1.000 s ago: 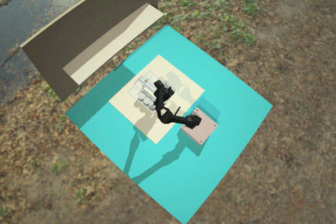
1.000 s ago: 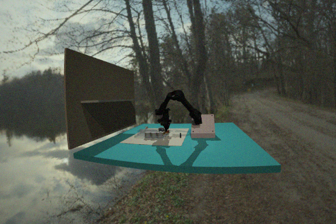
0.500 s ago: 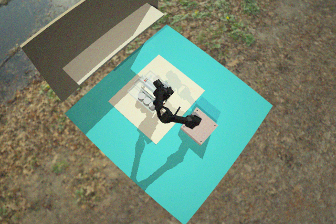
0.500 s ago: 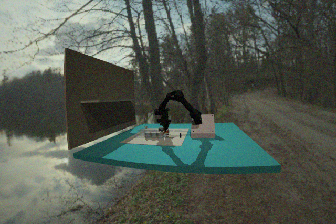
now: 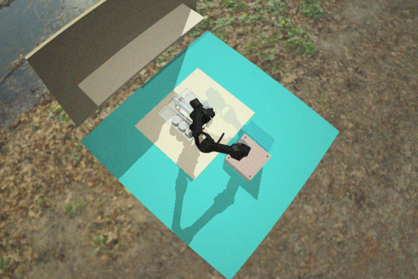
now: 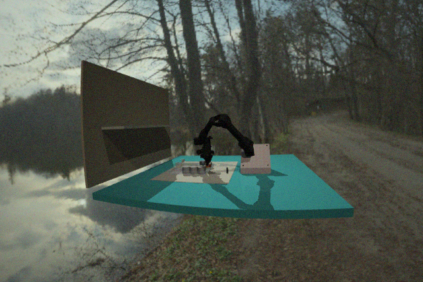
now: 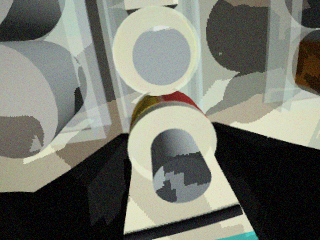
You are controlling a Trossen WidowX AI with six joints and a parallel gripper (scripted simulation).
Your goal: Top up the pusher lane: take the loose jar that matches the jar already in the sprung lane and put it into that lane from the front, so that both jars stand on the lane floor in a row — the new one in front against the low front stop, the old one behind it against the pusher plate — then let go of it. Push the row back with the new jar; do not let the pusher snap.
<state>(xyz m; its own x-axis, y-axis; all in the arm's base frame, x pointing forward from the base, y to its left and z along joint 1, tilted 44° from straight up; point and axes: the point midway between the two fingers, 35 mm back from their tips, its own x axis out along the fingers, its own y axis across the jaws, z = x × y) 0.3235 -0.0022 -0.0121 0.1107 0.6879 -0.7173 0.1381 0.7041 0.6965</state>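
My gripper tip is 170 mm short of the lane rack, 40 mm to the left of it and 30 mm above it. Round my gripper tip: tan shelf wall: 630 mm ahead, 350 mm above, 110 mm to the right.
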